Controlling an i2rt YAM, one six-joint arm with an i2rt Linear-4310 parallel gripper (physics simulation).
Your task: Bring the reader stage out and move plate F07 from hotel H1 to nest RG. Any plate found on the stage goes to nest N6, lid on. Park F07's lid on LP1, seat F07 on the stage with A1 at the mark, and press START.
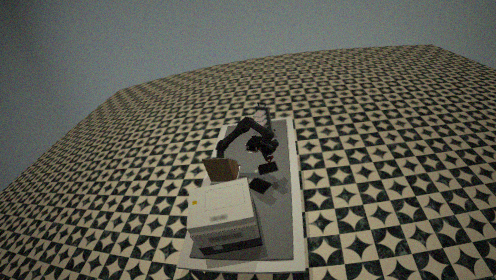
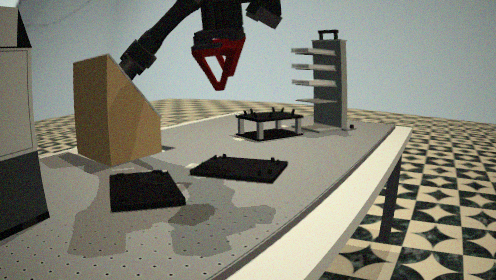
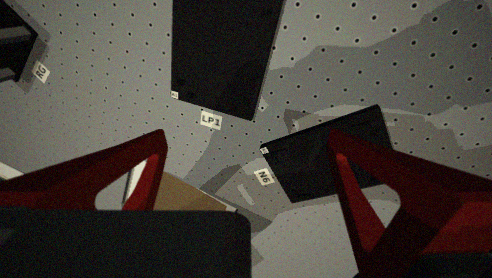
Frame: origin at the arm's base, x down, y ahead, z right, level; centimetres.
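Seen in the pictures: gripper, fingertip midpoint: (image 1: 266, 158) (image 2: 225, 82) (image 3: 247, 138); arm's base at its link origin: (image 1: 220, 159) (image 2: 114, 86).
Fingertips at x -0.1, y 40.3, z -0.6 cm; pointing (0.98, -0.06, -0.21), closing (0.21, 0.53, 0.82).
Offsets run from my fingertips to a thing's top centre. Level surfaces: height alone.
My gripper (image 2: 219, 85) (image 3: 247, 138) has red fingers, wide open and empty, high above the table. The black LP1 nest {dx +15.4, dy -2.6, dz -6.7 cm} (image 1: 267, 167) (image 2: 240, 168) (image 3: 222, 55) lies flat and bare. The black N6 nest {dx +15.6, dy -6.8, dz +14.3 cm} (image 1: 260, 185) (image 2: 145, 191) (image 3: 325, 155) lies beside it, also bare. The raised RG nest {dx +9.8, dy -19.9, dz -40.3 cm} (image 2: 270, 116) (image 3: 12, 47) stands on posts, with no plate on top. The hotel (image 2: 330, 82) (image 1: 265, 116) stands at the far end with plates on its shelves; their labels are unreadable. The large white and dark machine {dx -13.7, dy -20.4, dz +57.2 cm} (image 1: 225, 210) (image 2: 15, 105) is the reader, it seems; no stage shows outside it.
A wooden wedge-shaped block (image 1: 222, 170) (image 2: 117, 115) (image 3: 187, 195) stands between the reader and the arm's base. The grey perforated table top {dx +17.3 cm} (image 1: 280, 220) (image 2: 125, 250) (image 3: 125, 65) has a pale edge along its long side. Arm shadows fall around the N6 nest.
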